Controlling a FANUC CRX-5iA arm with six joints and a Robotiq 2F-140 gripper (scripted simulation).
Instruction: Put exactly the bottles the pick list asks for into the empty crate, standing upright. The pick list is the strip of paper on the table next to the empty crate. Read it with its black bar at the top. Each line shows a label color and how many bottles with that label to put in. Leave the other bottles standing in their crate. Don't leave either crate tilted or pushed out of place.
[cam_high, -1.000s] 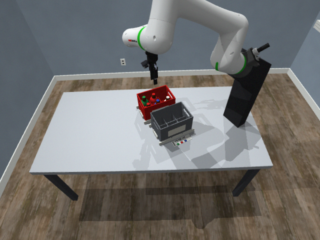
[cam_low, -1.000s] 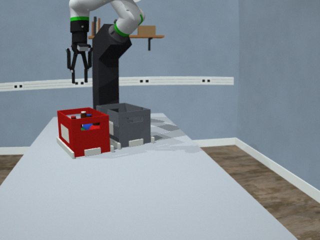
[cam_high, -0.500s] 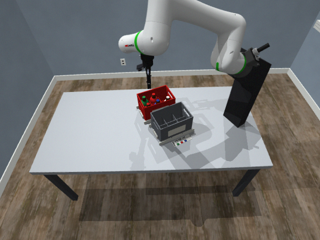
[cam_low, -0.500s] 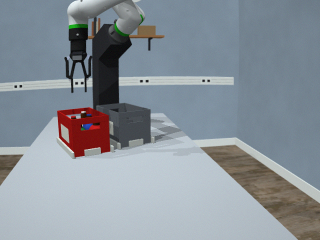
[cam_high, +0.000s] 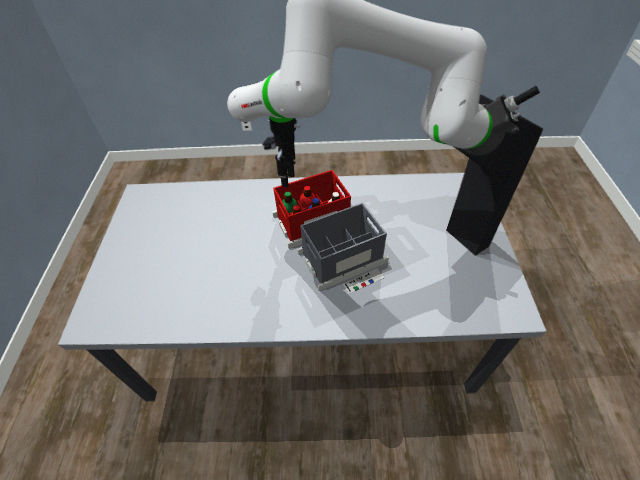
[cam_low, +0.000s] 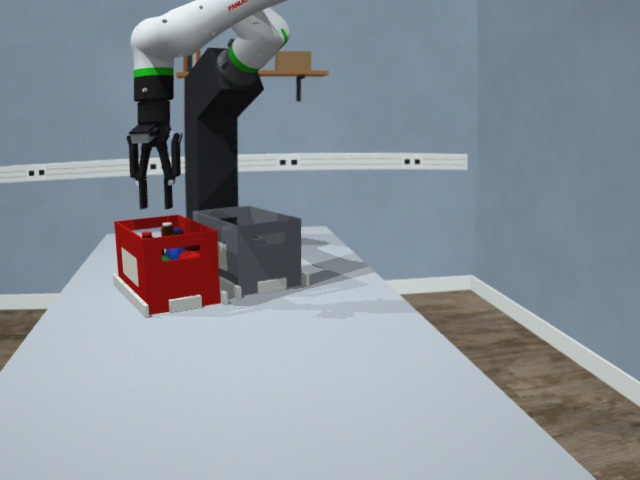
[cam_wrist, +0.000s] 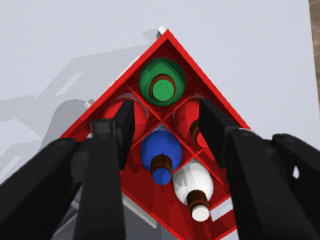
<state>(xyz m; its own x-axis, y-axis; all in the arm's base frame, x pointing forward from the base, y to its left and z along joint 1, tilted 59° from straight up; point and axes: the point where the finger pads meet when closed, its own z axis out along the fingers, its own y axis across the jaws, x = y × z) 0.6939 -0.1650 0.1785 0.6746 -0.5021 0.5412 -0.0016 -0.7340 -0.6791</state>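
My hand is 1 cm short of the green-label bottle and 18 cm above it. Round my hand: red crate (9 cm behind, 2 cm to the right, 18 cm below); then red bottle (6 cm behind, 5 cm to the right, 18 cm below); then blue-label bottle (12 cm behind, 1 cm to the left, 18 cm below).
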